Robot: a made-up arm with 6 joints. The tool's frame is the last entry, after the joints. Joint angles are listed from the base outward.
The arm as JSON. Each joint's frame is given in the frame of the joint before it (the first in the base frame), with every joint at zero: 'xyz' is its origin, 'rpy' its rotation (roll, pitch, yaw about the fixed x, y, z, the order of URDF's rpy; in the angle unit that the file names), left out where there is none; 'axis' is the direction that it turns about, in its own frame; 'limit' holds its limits. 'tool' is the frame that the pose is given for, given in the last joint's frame.
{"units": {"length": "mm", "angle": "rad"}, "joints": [
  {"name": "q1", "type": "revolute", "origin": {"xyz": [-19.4, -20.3, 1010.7], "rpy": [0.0, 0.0, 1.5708]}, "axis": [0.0, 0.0, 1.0], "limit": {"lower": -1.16, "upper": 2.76}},
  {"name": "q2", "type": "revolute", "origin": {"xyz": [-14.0, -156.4, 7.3], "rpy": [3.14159, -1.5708, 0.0]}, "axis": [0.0, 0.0, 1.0], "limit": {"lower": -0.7, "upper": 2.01}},
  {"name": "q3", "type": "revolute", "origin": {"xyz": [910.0, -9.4, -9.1], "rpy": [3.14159, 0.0, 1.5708]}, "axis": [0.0, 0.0, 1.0], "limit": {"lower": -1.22, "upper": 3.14}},
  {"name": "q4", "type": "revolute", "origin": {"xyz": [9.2, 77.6, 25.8], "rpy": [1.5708, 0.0, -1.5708]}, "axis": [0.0, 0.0, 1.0], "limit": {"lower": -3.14, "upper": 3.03}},
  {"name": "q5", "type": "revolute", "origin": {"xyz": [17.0, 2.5, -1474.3], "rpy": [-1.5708, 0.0, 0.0]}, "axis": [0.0, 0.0, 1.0], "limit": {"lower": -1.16, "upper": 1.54}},
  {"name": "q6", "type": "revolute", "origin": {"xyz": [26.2, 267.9, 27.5], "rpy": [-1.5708, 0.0, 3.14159]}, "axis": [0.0, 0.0, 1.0], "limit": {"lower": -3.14, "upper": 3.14}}
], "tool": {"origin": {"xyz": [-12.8, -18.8, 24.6], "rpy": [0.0, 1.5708, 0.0]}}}
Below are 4 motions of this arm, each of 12 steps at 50 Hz.
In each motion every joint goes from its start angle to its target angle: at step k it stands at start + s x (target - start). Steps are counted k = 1, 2, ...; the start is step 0. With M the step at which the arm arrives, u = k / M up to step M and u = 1 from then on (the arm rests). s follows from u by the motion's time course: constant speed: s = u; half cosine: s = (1 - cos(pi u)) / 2; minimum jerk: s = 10 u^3 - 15 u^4 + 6 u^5.
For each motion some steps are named. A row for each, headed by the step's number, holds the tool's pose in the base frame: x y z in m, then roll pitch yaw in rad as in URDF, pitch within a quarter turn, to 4 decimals.
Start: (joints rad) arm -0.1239 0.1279 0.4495 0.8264 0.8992 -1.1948
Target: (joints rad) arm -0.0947 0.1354 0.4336 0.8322 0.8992 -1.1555
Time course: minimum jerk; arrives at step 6
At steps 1, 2, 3, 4, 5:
1: 1.7619 -0.2004 2.6324 -0.1614 -0.7746 0.8140
2: 1.7669 -0.1918 2.6261 -0.1645 -0.7714 0.8162
3: 1.7750 -0.1774 2.6154 -0.1696 -0.7660 0.8198
4: 1.7829 -0.1628 2.6048 -0.1748 -0.7607 0.8235
5: 1.7875 -0.1540 2.5984 -0.1780 -0.7574 0.8257

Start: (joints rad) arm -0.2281 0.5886 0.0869 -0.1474 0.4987 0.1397
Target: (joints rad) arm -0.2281 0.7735 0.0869 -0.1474 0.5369 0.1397
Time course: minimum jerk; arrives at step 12
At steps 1, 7, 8, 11, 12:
1: 2.1214 -0.6288 1.0737 -0.0106 0.0083 -0.2984
7: 2.1148 -0.6282 0.8321 -0.0195 0.1033 -0.3020
8: 2.1098 -0.6272 0.7813 -0.0214 0.1233 -0.3028
11: 2.1001 -0.6252 0.7055 -0.0244 0.1533 -0.3042
12: 2.0999 -0.6251 0.7036 -0.0245 0.1541 -0.3042

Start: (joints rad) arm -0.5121 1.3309 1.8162 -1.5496 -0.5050 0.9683
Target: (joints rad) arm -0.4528 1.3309 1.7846 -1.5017 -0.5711 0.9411
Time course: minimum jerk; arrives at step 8
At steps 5, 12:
5: 2.2905 -1.0696 2.0087 0.3218 -0.3612 0.1259
12: 2.3133 -1.0314 1.9923 0.3178 -0.3418 0.1566

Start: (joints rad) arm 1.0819 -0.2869 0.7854 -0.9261 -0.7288 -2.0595
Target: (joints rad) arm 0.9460 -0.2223 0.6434 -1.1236 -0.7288 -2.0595
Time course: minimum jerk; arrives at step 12
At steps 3, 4, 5, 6, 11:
3: 0.2457 0.6956 3.2883 2.5290 -0.4713 1.7195
4: 0.2703 0.7222 3.2726 2.5534 -0.4603 1.7122
5: 0.3029 0.7550 3.2516 2.5852 -0.4469 1.7026
6: 0.3408 0.7899 3.2270 2.6215 -0.4325 1.6915
11: 0.4712 0.8884 3.1404 2.7426 -0.3917 1.6535

